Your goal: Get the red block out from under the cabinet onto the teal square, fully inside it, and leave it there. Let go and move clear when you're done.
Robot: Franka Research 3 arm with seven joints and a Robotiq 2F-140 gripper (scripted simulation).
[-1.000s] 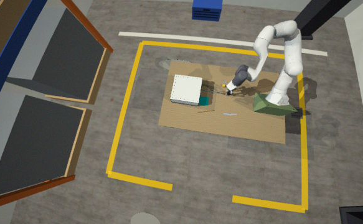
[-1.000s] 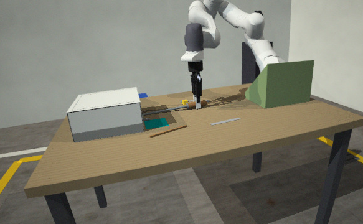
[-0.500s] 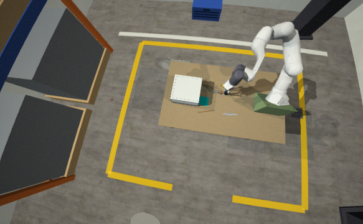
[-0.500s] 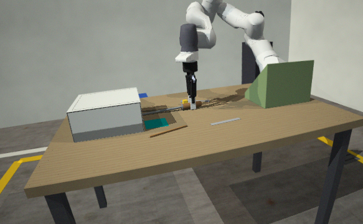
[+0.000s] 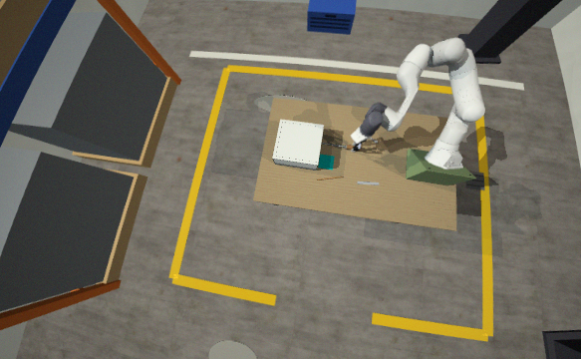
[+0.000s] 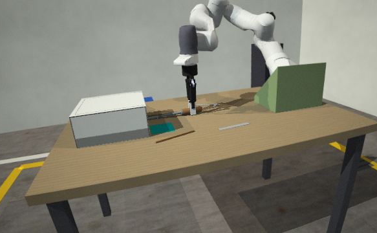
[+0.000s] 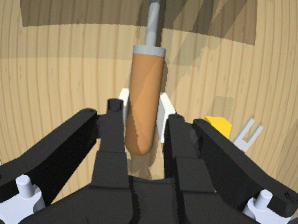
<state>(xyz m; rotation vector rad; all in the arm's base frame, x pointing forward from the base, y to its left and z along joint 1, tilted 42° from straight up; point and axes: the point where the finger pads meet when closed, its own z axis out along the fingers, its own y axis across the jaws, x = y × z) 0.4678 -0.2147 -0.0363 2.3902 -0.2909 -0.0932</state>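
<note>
My gripper is now 190 mm short of the teal square, 100 mm to the right of it and 40 mm above it. Also, from my hand: yellow cube (80 mm to the right, 40 mm behind, 20 mm below); then hook tool (140 mm ahead, 20 mm below, 10 mm to the left); then grey fork-like tool (110 mm behind, 100 mm to the right, 30 mm below).
</note>
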